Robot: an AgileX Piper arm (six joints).
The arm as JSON. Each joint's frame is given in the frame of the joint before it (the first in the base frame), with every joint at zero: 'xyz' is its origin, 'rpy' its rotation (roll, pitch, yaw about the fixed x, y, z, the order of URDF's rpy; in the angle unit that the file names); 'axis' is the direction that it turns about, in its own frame. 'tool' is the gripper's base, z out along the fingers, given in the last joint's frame.
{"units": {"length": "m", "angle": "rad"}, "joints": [
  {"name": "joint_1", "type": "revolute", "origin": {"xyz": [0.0, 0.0, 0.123], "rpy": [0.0, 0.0, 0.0]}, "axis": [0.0, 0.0, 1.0]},
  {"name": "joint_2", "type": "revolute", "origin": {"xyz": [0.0, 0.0, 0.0], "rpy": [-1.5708, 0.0, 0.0]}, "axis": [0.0, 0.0, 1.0]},
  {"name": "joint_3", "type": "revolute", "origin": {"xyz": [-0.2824, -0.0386, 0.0], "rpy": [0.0, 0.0, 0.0]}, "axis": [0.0, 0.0, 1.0]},
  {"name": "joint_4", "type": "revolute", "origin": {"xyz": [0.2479, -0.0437, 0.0], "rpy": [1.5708, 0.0, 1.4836]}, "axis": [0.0, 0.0, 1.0]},
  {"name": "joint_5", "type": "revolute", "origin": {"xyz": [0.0, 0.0, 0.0], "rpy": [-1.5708, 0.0, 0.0]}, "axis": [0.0, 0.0, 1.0]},
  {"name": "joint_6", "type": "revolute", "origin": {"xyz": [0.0, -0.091, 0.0], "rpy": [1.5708, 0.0, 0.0]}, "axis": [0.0, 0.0, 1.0]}
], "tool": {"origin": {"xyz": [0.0, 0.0, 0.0], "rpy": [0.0, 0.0, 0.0]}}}
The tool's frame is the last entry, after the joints.
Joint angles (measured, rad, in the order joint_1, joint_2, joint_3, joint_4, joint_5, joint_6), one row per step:
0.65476 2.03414 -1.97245 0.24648 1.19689 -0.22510
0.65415 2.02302 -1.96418 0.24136 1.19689 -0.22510
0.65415 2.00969 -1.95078 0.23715 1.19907 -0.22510
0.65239 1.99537 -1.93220 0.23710 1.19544 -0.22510
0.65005 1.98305 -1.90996 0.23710 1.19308 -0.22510
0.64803 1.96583 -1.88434 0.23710 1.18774 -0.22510
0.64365 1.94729 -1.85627 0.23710 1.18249 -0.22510
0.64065 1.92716 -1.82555 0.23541 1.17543 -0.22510
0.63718 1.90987 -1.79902 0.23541 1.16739 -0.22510
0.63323 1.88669 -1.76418 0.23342 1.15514 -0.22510
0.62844 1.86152 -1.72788 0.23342 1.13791 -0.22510
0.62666 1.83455 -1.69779 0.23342 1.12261 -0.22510
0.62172 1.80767 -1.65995 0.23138 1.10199 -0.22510
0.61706 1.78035 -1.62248 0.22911 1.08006 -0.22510
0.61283 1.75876 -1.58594 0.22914 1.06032 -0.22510
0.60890 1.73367 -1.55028 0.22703 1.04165 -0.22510
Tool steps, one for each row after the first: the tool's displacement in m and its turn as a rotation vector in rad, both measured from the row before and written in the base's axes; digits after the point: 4 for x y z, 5 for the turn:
-0.0015 -0.0020 0.0025 -0.00233 -0.00538 -0.00075
-0.0025 -0.0023 0.0019 -0.00468 -0.00083 0.00040
-0.0022 -0.0027 0.0011 -0.00047 0.00056 -0.00261
-0.0020 -0.0028 -0.0009 -0.00461 0.00607 -0.00289
-0.0028 -0.0033 0.0003 -0.00193 0.00256 -0.00327
-0.0025 -0.0043 0.0001 -0.00266 0.00354 -0.00561
-0.0032 -0.0042 -0.0001 -0.00360 0.00196 -0.00464
-0.0025 -0.0037 -0.0001 -0.00088 0.00112 -0.00534
-0.0034 -0.0048 0.0000 -0.00152 -0.00144 -0.00674
-0.0034 -0.0051 0.0004 0.00319 -0.00464 -0.00877
-0.0043 -0.0042 0.0027 0.00677 -0.00962 -0.00531
-0.0036 -0.0054 0.0004 0.00346 -0.00873 -0.00957
-0.0037 -0.0054 0.0005 0.00439 -0.01063 -0.00951
-0.0033 -0.0045 -0.0016 0.00220 -0.00368 -0.00870
-0.0039 -0.0050 -0.0002 0.00233 -0.00766 -0.00794

